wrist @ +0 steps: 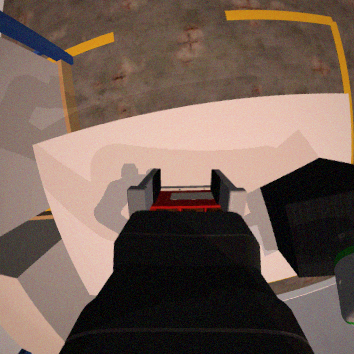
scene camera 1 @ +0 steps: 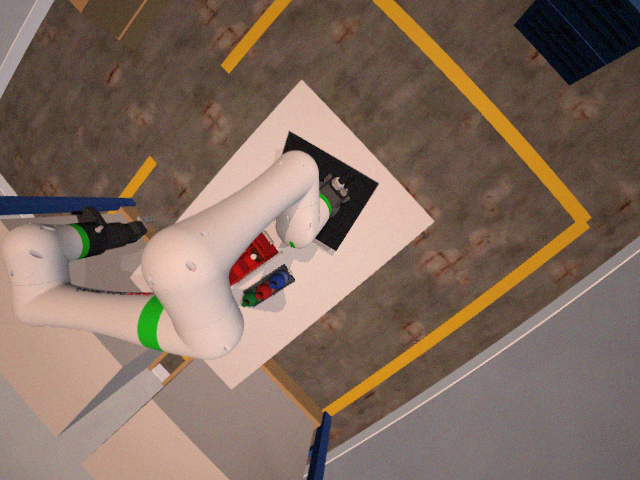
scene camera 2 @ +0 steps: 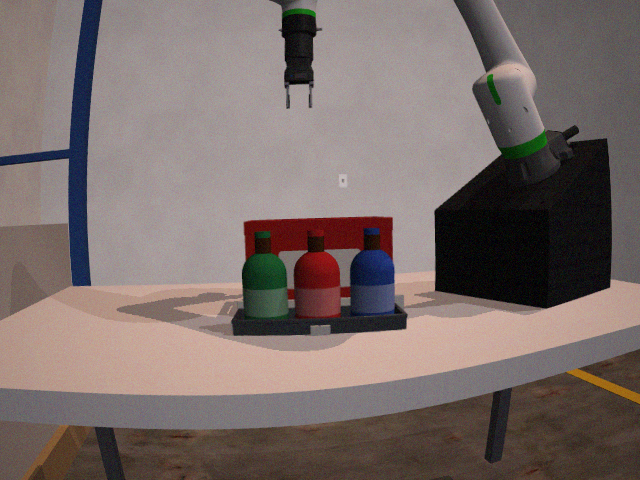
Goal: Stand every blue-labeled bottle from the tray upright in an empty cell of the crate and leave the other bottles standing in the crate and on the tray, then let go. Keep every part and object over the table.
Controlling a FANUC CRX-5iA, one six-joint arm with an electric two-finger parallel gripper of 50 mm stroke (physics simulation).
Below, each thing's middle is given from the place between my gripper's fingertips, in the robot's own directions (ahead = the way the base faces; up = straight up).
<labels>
Now: the red bottle (scene camera 2: 317, 294) 45 cm to the left of my hand, 38 cm below it and 2 cm behind it. Round my hand: blue bottle (scene camera 2: 372, 274) (45 cm to the left, 38 cm below, 11 cm behind); green bottle (scene camera 2: 264, 277) (45 cm to the left, 38 cm below, 7 cm ahead).
</labels>
